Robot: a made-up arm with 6 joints.
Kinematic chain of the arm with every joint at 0, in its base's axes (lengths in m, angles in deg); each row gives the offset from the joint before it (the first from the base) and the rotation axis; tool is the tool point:
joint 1: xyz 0 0 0.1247 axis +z
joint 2: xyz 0 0 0 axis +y
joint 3: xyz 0 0 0.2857 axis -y
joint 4: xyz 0 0 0 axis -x
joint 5: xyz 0.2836 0 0 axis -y
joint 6: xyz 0 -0.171 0 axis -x
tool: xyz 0 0 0
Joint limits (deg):
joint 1: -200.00..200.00
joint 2: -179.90..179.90
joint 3: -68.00..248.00
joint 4: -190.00..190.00
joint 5: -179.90..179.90
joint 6: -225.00..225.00
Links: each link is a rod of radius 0.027 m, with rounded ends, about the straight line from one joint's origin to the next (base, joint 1, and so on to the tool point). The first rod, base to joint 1, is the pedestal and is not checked.
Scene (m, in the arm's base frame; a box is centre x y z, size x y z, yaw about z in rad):
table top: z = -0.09
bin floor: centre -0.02 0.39 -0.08 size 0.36 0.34 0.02 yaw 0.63
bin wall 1: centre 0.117 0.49 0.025 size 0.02 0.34 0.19 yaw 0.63
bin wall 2: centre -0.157 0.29 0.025 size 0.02 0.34 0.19 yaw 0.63
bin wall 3: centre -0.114 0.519 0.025 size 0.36 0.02 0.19 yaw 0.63
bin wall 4: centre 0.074 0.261 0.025 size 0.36 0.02 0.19 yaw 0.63
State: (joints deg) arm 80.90 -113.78 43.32 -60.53 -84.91 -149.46
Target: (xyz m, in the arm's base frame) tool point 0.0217 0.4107 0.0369
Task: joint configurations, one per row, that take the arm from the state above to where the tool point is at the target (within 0.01 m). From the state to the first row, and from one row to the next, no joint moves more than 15 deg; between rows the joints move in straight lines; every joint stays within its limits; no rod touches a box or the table.
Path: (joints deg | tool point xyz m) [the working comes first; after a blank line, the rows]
Joints at the target: 93.25 50.65 25.77 -74.76 -84.91 -149.46
Straight joint move there: clear.

1: 81.93 -100.08 41.86 -61.72 -84.91 -149.46 | 0.0224 -0.4190 0.3681
2: 82.96 -86.38 40.40 -62.90 -84.91 -149.46 | 0.0365 -0.3400 0.4610
3: 83.99 -72.67 38.93 -64.09 -84.91 -149.46 | 0.0498 -0.2407 0.5301
4: 85.02 -58.97 37.47 -65.27 -84.91 -149.46 | 0.0607 -0.1280 0.5712
5: 86.05 -45.27 36.01 -66.46 -84.91 -149.46 | 0.0678 -0.0097 0.5823
6: 87.08 -31.57 34.55 -67.64 -84.91 -149.46 | 0.0706 0.1064 0.5634
7: 88.10 -17.87 33.08 -68.83 -84.91 -149.46 | 0.0688 0.2127 0.5164
8: 89.13 -4.16 31.62 -70.02 -84.91 -149.46 | 0.0630 0.3024 0.4451
9: 90.16 9.54 30.16 -71.20 -84.91 -149.46 | 0.0541 0.3699 0.3548
10: 91.19 23.24 28.70 -72.39 -84.91 -149.46 | 0.0432 0.4115 0.2520
11: 92.22 36.94 27.23 -73.57 -84.91 -149.46 | 0.0319 0.4251 0.1436
12: 93.25 50.65 25.77 -74.76 -84.91 -149.46 | 0.0217 0.4107 0.0369

